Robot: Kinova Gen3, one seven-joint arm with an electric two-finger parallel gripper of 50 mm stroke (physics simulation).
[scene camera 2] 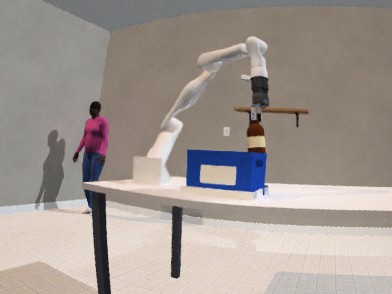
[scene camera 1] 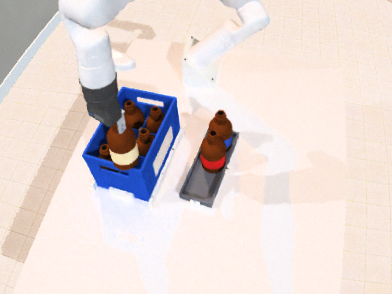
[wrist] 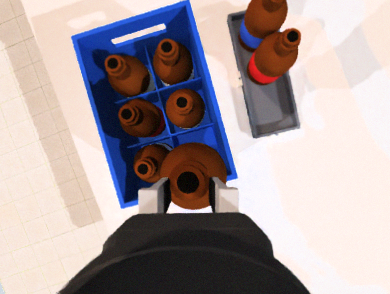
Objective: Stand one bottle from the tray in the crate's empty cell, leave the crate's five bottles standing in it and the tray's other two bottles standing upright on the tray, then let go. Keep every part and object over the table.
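Frame: origin at the arm's base, x down, y right, z back, level; metres.
Seen in the pictures: gripper, fingertip midpoint: (scene camera 2: 256, 121) (scene camera 1: 115, 127) (wrist: 190, 189); arm's base, link origin: (scene camera 2: 153, 166) (scene camera 1: 198, 58).
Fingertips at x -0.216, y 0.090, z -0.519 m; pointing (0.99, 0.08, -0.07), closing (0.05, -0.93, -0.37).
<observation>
Pixels of each thing's top centre, then the offset from my fingertips to it. "*": a spot on its surface instead. Level surfaces: height alone.
- brown bottle with a cream label, top centre: (wrist: 190, 193) (scene camera 1: 114, 120) (scene camera 2: 256, 115) dx -0.024, dy -0.002, dz +0.002 m
- blue crate, top centre: (wrist: 153, 106) (scene camera 1: 130, 124) (scene camera 2: 228, 151) dx +0.129, dy +0.023, dz +0.108 m
- red-label bottle, top centre: (wrist: 292, 36) (scene camera 1: 213, 133) dx +0.144, dy -0.213, dz +0.130 m
- blue-label bottle, top centre: (scene camera 1: 220, 113) dx +0.144, dy -0.222, dz +0.206 m
- grey tray, surface spot: (wrist: 272, 110) (scene camera 1: 203, 188) * dx +0.299, dy -0.199, dz +0.035 m
- table, surface height: dx +0.304 m
My gripper (scene camera 1: 121, 126) (scene camera 2: 256, 118) (wrist: 190, 189) is shut on the neck of a brown bottle with a cream label (scene camera 1: 124, 151) (scene camera 2: 256, 143) (wrist: 194, 159). The bottle hangs upright over the near right cell of the blue crate (scene camera 1: 122, 184) (scene camera 2: 247, 172) (wrist: 98, 120), its base around rim height. It hides most of that cell in the wrist view. Five brown bottles stand in the other cells, one of them the near left bottle (scene camera 1: 104, 152) (wrist: 149, 162) beside the held one. A red-label bottle (scene camera 1: 213, 150) (wrist: 274, 57) and a blue-label bottle (scene camera 1: 221, 125) (wrist: 265, 20) stand upright on the grey tray (scene camera 1: 197, 189) (wrist: 272, 110).
The tray lies to the right of the crate in scene camera 1, with a gap between them. The arm's base (scene camera 2: 147, 170) stands on the table (scene camera 2: 150, 194). A wooden wall shelf (scene camera 2: 285, 111) and a person in pink (scene camera 2: 95, 135) show in the background.
</observation>
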